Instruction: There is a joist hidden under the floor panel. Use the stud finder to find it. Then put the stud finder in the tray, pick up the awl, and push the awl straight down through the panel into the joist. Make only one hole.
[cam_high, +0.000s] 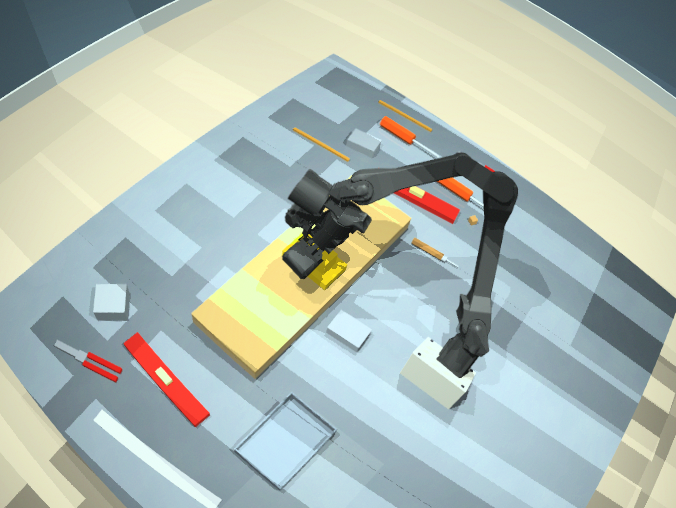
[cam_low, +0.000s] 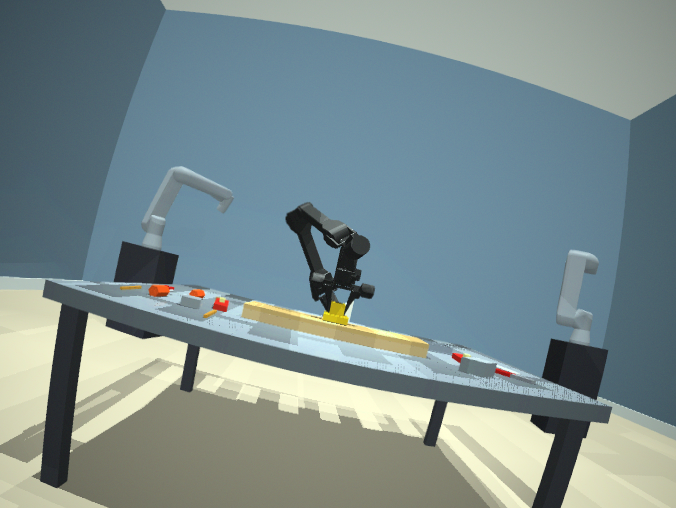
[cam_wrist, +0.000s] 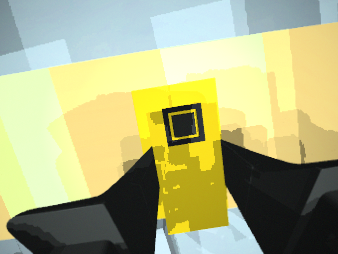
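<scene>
The shallow grey tray is 250 mm behind my gripper tip, 300 mm to the left of it and 50 mm below it. Also, from my gripper tip: awl 170 mm behind, 260 mm to the right, 60 mm below; square indicator 20 mm ahead, 30 mm above; yellow stud finder 10 mm ahead, 20 mm above.
</scene>
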